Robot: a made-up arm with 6 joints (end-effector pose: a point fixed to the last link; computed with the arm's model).
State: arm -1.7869 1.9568 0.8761 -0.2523 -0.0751 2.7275
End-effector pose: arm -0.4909 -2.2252 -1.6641 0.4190 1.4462 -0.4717
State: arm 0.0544 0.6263 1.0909 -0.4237 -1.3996 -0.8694
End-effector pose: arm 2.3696 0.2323 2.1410 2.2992 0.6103 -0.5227
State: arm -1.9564 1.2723 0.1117 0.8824 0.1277 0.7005
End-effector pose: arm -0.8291 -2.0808 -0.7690 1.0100 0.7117 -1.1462
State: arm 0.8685 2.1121 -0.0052 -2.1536 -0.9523 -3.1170
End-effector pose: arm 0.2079 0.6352 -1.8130 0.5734 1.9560 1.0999
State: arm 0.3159 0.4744 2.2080 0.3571 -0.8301 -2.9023
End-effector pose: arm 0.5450 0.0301 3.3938 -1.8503 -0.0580 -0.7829
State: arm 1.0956 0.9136 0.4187 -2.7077 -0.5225 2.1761
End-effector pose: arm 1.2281 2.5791 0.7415 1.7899 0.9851 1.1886
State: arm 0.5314 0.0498 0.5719 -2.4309 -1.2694 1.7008
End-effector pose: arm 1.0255 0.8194 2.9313 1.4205 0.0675 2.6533
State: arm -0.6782 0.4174 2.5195 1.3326 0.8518 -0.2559
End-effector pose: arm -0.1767 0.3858 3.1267 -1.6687 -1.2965 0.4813
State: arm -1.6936 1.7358 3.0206 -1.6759 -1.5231 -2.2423
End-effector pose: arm 0.0908 -1.8327 1.7391 -2.4187 0.5045 -0.0526
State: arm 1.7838 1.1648 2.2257 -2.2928 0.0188 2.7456
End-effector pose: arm -0.5133 2.0489 2.6828 1.4944 -0.2997 2.2721
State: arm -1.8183 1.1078 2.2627 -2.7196 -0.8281 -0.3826
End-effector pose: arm -0.3451 -1.7047 2.8139 2.0472 -0.4969 1.7822
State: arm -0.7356 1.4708 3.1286 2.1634 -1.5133 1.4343
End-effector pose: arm 0.5900 -0.9334 2.0877 0.1071 0.1189 -2.5286
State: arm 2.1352 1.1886 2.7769 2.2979 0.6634 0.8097
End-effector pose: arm -0.7992 1.0692 2.7636 -0.3343 -2.1080 0.6192
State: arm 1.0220 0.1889 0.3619 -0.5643 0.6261 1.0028
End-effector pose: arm 1.1022 1.6996 2.3536 1.0775 -0.4589 1.2536
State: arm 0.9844 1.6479 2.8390 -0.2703 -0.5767 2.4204
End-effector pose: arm 1.1842 1.8673 1.9501 -0.7451 -0.8670 1.0175
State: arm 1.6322 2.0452 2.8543 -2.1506 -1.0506 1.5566
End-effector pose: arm -0.3847 2.2281 1.2213 -0.9335 -0.6074 -2.2327
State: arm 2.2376 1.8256 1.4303 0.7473 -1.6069 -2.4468
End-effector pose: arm -1.5365 2.3332 -0.5492 1.5377 0.5162 -0.0397
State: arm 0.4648 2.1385 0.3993 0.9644 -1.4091 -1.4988
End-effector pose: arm 0.9828 0.1709 -1.8469 -0.1405 0.5595 -1.3252
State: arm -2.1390 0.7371 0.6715 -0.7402 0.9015 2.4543
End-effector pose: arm -1.6101 -2.2779 1.6111 -0.6251 0.3471 -2.4515
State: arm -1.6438 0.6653 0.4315 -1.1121 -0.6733 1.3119
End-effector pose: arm 0.0183 -2.6493 1.1736 1.3434 -0.4519 -0.7458
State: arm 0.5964 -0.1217 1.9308 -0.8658 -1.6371 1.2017
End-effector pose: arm -0.7575 -0.2163 3.1608 -0.1978 -0.3399 1.7988
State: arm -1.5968 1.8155 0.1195 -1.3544 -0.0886 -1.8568
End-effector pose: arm -0.0032 -1.2956 -1.6977 0.2244 1.5467 0.5537
